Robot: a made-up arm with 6 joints. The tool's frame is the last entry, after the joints. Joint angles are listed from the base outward. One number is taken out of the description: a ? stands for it. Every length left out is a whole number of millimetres.
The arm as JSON. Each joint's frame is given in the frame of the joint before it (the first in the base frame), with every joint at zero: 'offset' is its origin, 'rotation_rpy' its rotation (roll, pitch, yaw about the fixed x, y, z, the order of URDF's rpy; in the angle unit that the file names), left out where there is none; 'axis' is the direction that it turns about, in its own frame. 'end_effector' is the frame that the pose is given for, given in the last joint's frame.
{
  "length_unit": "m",
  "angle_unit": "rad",
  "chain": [
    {
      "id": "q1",
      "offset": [
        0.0,
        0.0,
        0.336
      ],
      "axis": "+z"
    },
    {
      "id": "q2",
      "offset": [
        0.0,
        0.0,
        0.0
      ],
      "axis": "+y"
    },
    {
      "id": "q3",
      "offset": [
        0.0,
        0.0,
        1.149
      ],
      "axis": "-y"
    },
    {
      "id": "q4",
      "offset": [
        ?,
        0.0,
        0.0
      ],
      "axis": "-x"
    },
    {
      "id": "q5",
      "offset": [
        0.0,
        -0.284,
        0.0
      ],
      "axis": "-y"
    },
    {
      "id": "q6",
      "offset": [
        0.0,
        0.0,
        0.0
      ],
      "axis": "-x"
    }
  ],
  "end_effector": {
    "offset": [
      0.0,
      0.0,
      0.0
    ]
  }
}
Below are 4 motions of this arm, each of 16 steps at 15 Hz.
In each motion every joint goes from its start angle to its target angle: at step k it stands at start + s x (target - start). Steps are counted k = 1, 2, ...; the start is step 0. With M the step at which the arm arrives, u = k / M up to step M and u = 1 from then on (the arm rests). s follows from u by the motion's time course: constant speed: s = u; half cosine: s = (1 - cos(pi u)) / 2; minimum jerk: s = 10 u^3 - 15 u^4 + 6 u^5.
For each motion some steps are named. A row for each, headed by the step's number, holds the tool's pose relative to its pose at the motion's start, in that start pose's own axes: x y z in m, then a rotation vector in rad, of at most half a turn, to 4 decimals.
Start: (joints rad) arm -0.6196 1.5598 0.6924 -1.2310 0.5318 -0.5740
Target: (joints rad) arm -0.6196 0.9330 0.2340 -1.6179 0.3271 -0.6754
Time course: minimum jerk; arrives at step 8
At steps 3, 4, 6, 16:
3: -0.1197 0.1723 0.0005 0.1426 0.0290 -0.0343
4: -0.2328 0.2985 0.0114 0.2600 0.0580 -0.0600
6: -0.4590 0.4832 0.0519 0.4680 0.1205 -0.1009
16: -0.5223 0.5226 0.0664 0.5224 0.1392 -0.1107

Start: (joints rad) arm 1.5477 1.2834 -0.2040 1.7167 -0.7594 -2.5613
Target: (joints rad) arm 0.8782 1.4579 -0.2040 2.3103 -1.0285 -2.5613
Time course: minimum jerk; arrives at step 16
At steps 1, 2, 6, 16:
1: 0.0016 -0.0009 0.0005 -0.0002 -0.0003 -0.0007
2: 0.0115 -0.0064 0.0034 -0.0011 -0.0024 -0.0051
6: 0.1897 -0.1238 0.0437 -0.0207 -0.0349 -0.0815
16: 0.5820 -0.5424 0.0133 -0.0664 -0.0793 -0.2358

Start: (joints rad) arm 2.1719 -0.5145 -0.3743 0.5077 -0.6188 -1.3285
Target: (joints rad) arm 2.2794 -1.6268 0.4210 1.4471 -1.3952 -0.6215
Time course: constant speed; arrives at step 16
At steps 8, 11, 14, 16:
8: -1.0003 -0.3889 0.0086 -0.1664 -0.7906 0.0506
11: -1.2858 -0.7289 -0.1471 -0.0367 -1.0407 -0.0412
14: -1.4521 -1.1267 -0.3843 0.1924 -1.2028 -0.1563
16: -1.4843 -1.4009 -0.5792 0.3886 -1.2471 -0.2280

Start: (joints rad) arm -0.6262 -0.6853 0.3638 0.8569 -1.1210 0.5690
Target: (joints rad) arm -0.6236 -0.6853 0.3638 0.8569 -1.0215 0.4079
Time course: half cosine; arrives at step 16
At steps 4, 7, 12, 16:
4: 0.0002 0.0000 -0.0001 0.0236 -0.0127 -0.0075
7: 0.0005 -0.0001 -0.0002 0.0649 -0.0353 -0.0198
12: 0.0011 -0.0002 -0.0005 0.1377 -0.0763 -0.0394
16: 0.0012 -0.0003 -0.0006 0.1613 -0.0899 -0.0451

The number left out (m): 0.828
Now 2 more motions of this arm.
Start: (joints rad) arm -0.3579 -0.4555 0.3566 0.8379 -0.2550 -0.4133
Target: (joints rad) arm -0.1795 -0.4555 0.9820 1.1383 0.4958 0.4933
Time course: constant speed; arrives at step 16
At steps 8, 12, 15, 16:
8: -0.1432 -0.1171 0.2072 -0.4985 -0.6428 -0.1088
12: -0.2392 -0.1866 0.2794 -0.7433 -0.9301 -0.2902
15: -0.3188 -0.2420 0.3177 -0.9184 -1.1188 -0.4793
16: -0.3464 -0.2609 0.3272 -0.9745 -1.1754 -0.5521

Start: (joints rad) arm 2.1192 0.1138 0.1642 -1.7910 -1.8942 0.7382
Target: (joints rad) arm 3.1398 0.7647 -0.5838 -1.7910 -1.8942 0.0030
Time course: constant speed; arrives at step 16
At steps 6, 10, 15, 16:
6: 0.2770 -0.3934 -0.3437 0.8575 0.1519 0.2392
10: 0.4523 -0.4788 -0.6525 1.4381 0.3410 0.2725
15: 0.5607 -0.4108 -1.0263 2.1406 0.6283 0.1149
16: 0.5647 -0.3807 -1.0901 2.2738 0.6866 0.0505

